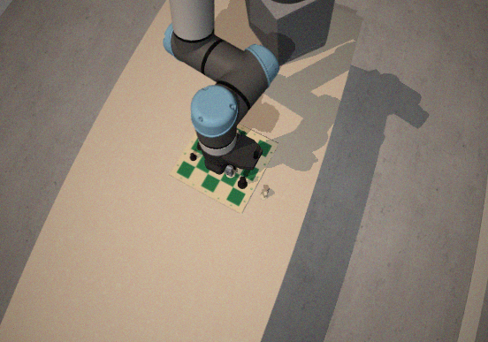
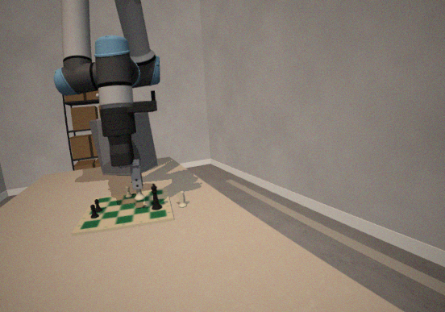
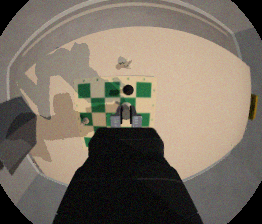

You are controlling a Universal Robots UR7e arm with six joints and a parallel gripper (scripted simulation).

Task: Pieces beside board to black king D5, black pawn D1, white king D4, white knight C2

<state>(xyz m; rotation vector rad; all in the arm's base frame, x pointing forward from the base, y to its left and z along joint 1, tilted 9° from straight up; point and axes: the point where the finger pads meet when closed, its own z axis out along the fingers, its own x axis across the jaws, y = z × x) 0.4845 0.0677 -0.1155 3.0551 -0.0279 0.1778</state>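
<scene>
Now: hand 4 cm to the right of the black king and 4 cm above it. From my hand the other things lie so: board 4 cm behind, 4 cm to the right, 8 cm below; white knight 10 cm to the left, 7 cm below; white king 1 cm below.
</scene>
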